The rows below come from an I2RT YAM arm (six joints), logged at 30 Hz.
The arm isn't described. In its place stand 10 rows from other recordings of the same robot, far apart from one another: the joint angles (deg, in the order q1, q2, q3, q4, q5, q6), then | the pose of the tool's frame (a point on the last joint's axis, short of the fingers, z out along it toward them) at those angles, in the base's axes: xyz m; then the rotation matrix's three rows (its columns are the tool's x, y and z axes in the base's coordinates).
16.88, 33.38, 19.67, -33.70, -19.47, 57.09 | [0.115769, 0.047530, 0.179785], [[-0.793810, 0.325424, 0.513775], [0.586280, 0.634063, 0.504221], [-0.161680, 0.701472, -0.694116]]
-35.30, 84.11, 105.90, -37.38, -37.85, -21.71 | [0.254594, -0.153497, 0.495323], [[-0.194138, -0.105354, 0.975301], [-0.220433, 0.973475, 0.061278], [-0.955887, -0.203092, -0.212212]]
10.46, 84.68, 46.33, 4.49, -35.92, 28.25 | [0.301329, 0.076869, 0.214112], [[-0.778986, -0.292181, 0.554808], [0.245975, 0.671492, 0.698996], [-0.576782, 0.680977, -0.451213]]
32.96, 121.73, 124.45, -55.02, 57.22, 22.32 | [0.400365, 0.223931, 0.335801], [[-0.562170, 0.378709, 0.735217], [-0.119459, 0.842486, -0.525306], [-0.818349, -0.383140, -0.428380]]
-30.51, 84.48, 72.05, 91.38, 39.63, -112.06 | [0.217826, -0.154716, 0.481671], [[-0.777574, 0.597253, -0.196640], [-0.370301, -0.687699, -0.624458], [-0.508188, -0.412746, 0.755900]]
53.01, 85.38, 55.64, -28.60, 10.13, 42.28 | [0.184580, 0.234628, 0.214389], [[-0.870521, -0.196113, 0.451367], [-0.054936, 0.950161, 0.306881], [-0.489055, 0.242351, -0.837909]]
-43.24, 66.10, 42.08, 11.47, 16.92, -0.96 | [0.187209, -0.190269, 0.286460], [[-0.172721, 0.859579, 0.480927], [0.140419, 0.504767, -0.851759], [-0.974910, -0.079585, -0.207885]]
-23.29, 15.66, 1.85, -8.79, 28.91, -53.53 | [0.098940, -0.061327, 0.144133], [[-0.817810, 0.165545, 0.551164], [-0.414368, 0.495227, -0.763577], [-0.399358, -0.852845, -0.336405]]
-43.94, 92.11, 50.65, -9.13, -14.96, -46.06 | [0.238144, -0.216728, 0.176327], [[-0.783795, -0.017306, 0.620779], [-0.210789, 0.947682, -0.239723], [-0.584152, -0.318747, -0.746436]]
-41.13, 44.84, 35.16, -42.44, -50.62, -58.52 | [0.126344, -0.073800, 0.241370], [[-0.361497, -0.475762, 0.801854], [-0.402672, 0.855339, 0.325960], [-0.840937, -0.205051, -0.500779]]
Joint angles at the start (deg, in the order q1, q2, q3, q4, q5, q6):
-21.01 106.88 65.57 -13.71 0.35 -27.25
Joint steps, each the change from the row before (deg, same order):
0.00 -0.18 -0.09 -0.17 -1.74 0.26
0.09 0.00 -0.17 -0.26 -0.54 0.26
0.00 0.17 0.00 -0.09 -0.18 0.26
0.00 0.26 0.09 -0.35 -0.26 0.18
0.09 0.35 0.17 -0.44 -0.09 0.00
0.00 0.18 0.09 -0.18 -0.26 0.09
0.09 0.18 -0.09 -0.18 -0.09 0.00
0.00 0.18 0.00 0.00 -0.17 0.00
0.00 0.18 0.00 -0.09 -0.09 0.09
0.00 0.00 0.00 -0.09 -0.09 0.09
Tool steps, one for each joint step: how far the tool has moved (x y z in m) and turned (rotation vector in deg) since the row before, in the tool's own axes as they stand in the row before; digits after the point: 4 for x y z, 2 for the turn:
-0.0002 0.0011 -0.0009 -1.59 -0.72 0.26
0.0009 0.0015 0.0004 -0.72 0.12 0.20
0.0006 0.0004 0.0010 -0.28 0.15 0.27
0.0008 0.0005 0.0013 -0.46 0.35 0.20
0.0005 0.0009 0.0016 -0.40 0.50 -0.05
0.0002 0.0003 0.0008 -0.35 0.13 0.10
0.0010 0.0011 0.0012 -0.32 0.35 -0.05
0.0004 0.0003 0.0010 -0.23 0.09 0.01
0.0006 0.0003 0.0010 -0.20 0.20 0.10
0.0001 0.0001 0.0000 -0.12 0.04 0.09

